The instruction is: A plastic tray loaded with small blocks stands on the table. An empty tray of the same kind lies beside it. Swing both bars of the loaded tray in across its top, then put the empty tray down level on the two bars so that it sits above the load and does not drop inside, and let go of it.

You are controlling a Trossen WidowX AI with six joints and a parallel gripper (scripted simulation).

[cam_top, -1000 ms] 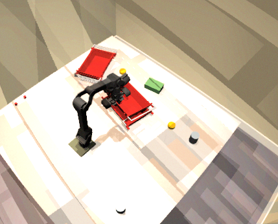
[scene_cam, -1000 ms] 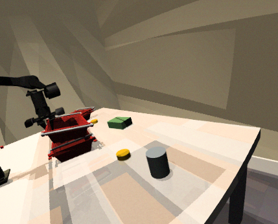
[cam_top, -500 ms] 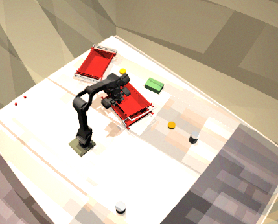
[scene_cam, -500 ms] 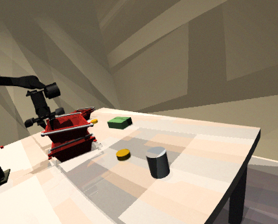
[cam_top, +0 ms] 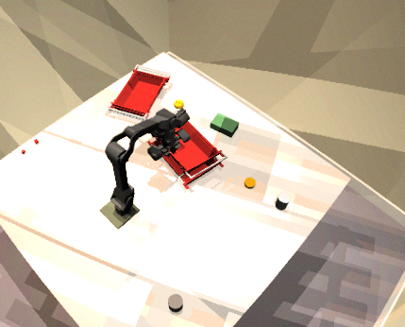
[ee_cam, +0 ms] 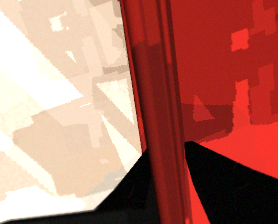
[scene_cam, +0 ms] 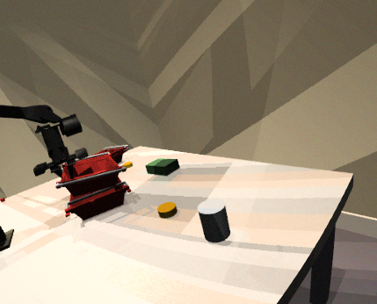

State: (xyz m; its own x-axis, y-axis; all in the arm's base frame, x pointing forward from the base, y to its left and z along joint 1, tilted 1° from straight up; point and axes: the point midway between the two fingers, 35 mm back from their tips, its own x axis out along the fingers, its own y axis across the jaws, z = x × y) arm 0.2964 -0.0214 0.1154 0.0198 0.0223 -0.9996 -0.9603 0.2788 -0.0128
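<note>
Now: the red tray 8 cm ahead of my gripper tip, 2 cm to the right of it and 2 cm above it. Also, from my gripper tip: green block: 35 cm ahead, 7 cm to the right, 7 cm below.
</note>
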